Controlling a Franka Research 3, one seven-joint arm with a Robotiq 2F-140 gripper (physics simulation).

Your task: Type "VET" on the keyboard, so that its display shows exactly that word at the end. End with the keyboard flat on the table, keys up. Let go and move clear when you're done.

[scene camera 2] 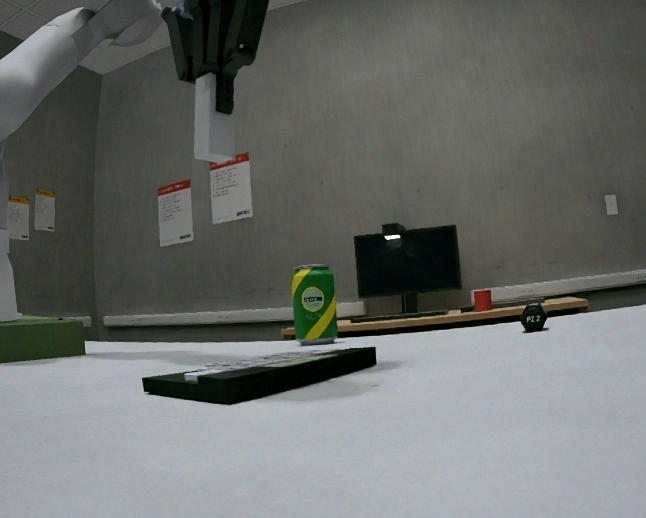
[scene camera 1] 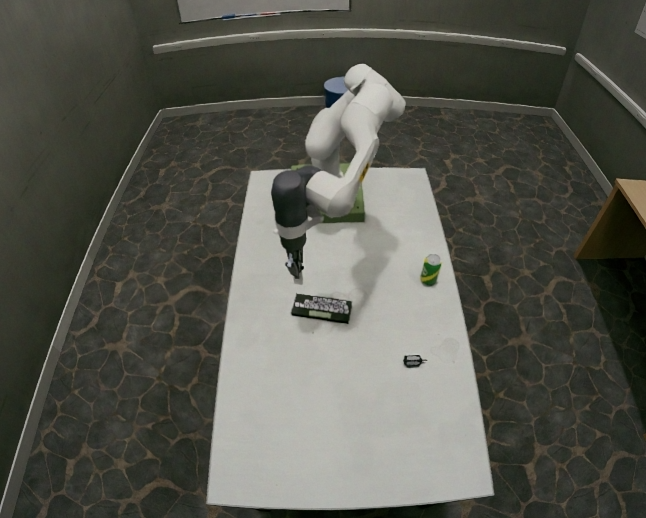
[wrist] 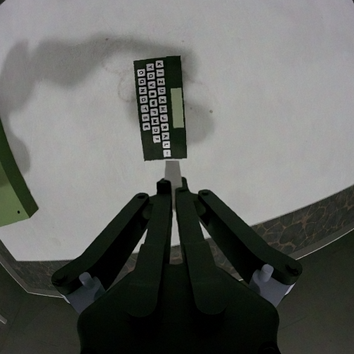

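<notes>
The dark keyboard (scene camera 1: 321, 308) (scene camera 2: 301, 376) (wrist: 182, 70) lies flat on the table, keys up. Its white letter keys show in the wrist view, with V (wrist: 152, 85), E (wrist: 146, 127) and T (wrist: 144, 108). The pale green display (scene camera 1: 320, 314) (wrist: 177, 108) shows no text that I can make out. My gripper (scene camera 1: 296, 274) (scene camera 2: 217, 99) (wrist: 172, 171) is shut, with a pale block-shaped tip (scene camera 2: 211, 132) (wrist: 173, 171) extending below the fingers. It hangs well above the table, apart from the keyboard, and in the wrist view the tip points near the arrow-key end.
A green and yellow can (scene camera 1: 429, 270) (scene camera 2: 314, 304) stands toward the right table edge. A small dark object (scene camera 1: 412, 360) (scene camera 2: 533, 317), marked "PZ 2", lies farther forward. The green arm base (scene camera 1: 350, 215) (scene camera 2: 40, 339) (wrist: 15, 192) is at the back of the white table (scene camera 1: 345, 431).
</notes>
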